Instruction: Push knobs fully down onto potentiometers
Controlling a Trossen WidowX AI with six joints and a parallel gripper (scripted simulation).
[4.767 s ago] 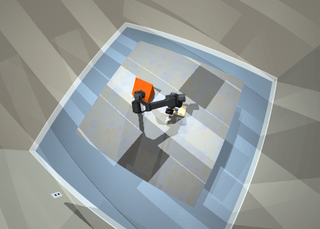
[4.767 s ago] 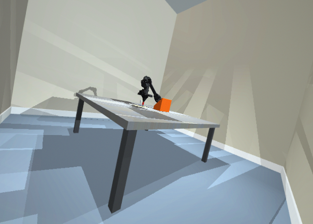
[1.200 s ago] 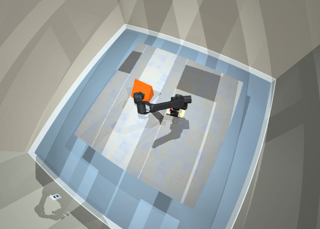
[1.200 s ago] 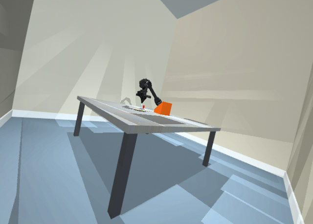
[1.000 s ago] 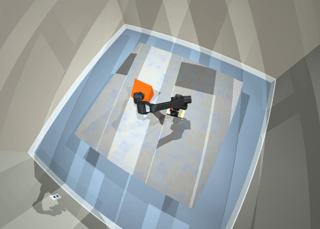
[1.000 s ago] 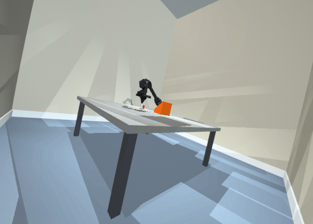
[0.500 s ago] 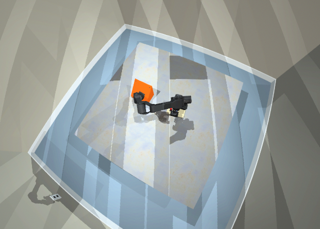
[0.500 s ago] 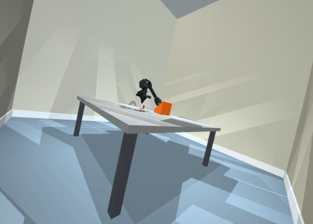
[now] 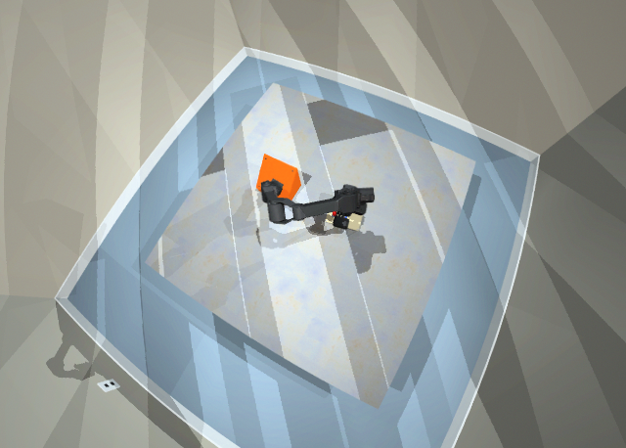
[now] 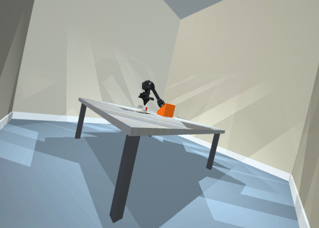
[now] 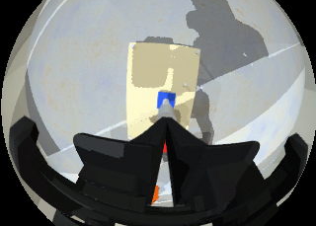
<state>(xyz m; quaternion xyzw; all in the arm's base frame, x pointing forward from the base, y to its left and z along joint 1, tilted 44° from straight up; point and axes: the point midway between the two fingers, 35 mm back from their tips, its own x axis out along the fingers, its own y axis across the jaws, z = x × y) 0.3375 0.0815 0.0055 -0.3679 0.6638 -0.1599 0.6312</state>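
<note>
The red knob lies 40 mm behind my gripper tip, 10 mm to the right of it and 40 mm below it.
</note>
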